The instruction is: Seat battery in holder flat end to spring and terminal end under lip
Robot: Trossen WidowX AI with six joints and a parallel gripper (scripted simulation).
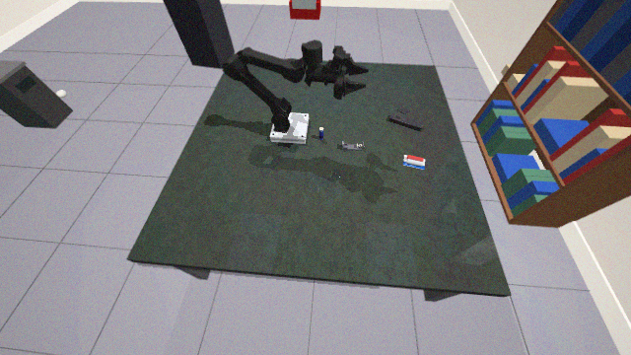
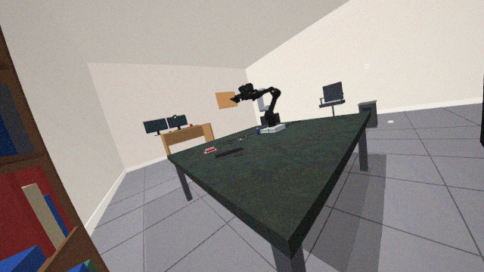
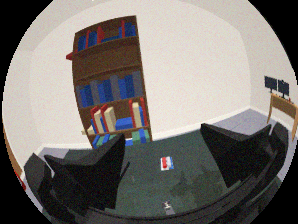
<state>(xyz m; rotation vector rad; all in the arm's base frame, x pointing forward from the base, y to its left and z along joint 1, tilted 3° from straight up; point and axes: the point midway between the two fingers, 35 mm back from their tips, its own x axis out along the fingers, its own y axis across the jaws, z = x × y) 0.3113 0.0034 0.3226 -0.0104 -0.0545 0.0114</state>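
The blue battery lies 16 cm behind my gripper tip, 1 cm to the left of it and 32 cm below it. The rest, counted from my gripper tip: blue card: 27 cm ahead, 3 cm to the right, 35 cm below; long black bar: 23 cm ahead, 21 cm to the left, 34 cm below.
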